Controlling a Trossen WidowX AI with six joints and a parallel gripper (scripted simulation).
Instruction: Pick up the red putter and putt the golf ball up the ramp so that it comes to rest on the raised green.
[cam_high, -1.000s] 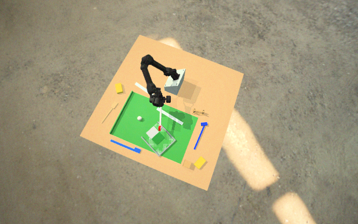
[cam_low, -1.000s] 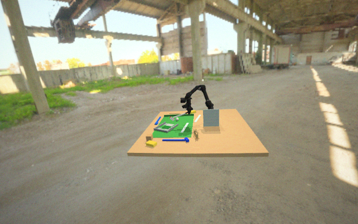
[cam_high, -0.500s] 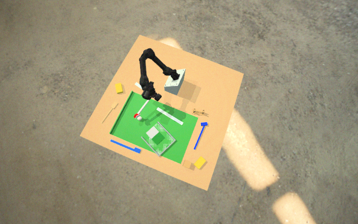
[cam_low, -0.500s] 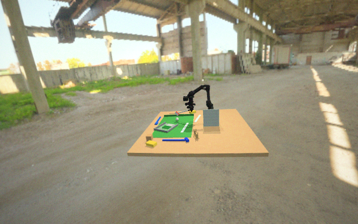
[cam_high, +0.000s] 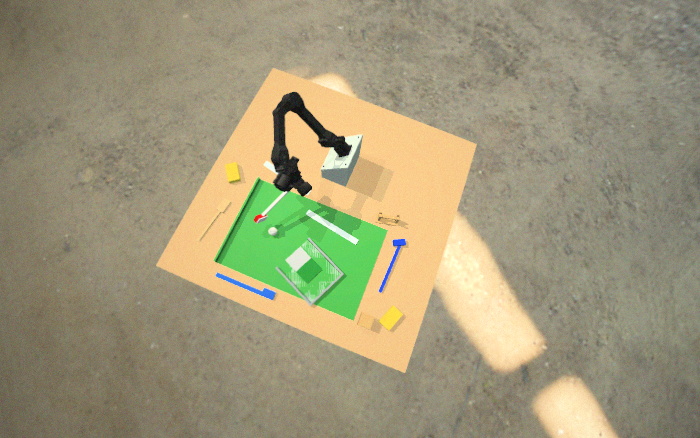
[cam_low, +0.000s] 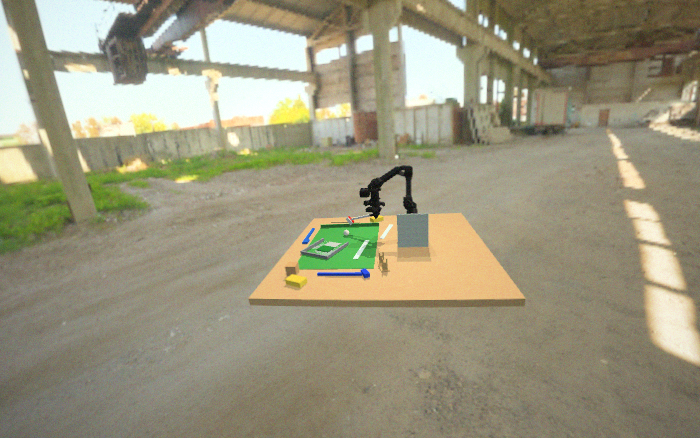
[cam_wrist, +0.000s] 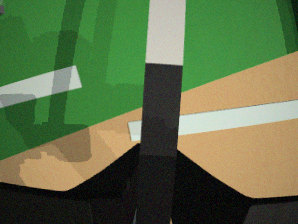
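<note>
Now: gripper tip 110 mm short of the red putter, 60 mm to the left of it and 10 mm above it. The rest, counted from my gripper tip: white golf ball: 230 mm ahead, 110 mm below, 50 mm to the right; then wooden stand: 480 mm to the left, 100 mm below, 20 mm behind; then blue putter: 560 mm to the left, 200 mm ahead, 120 mm below.
</note>
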